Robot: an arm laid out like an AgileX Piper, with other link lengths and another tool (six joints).
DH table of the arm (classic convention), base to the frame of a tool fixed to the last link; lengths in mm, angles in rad. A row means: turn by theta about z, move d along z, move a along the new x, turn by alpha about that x. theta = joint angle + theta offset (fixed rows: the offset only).
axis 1: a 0  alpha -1.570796  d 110.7  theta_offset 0
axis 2: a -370.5  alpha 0  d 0  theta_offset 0.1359
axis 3: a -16  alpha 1.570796  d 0  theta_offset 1.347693
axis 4: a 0  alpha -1.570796  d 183  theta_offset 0
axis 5: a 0  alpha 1.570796  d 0  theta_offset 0
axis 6: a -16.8  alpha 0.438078  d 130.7  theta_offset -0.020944
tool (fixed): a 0  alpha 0  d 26.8  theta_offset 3.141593
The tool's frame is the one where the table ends.
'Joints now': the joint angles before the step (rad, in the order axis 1, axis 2, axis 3, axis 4, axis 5, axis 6). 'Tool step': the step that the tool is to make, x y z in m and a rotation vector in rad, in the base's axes. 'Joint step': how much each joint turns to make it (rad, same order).
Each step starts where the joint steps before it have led.
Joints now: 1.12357 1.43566 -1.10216 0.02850 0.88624 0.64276
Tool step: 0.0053 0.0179 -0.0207 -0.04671 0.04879 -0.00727
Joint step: 0.00057 0.08216 0.00016 0.02507 -0.01912 -0.00003
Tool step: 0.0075 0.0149 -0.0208 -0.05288 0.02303 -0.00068
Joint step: 0.00004 0.07887 -0.00028 -0.00195 -0.02099 0.00042
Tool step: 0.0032 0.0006 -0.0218 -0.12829 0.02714 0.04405
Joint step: -0.00015 0.06744 -0.00022 -0.02650 0.06121 -0.03177
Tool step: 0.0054 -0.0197 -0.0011 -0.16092 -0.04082 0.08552
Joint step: 0.00166 0.00508 -0.00771 -0.11230 0.12924 -0.03660
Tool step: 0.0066 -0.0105 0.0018 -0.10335 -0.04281 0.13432
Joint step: 0.00017 -0.00001 -0.00033 -0.08527 0.06399 -0.10349
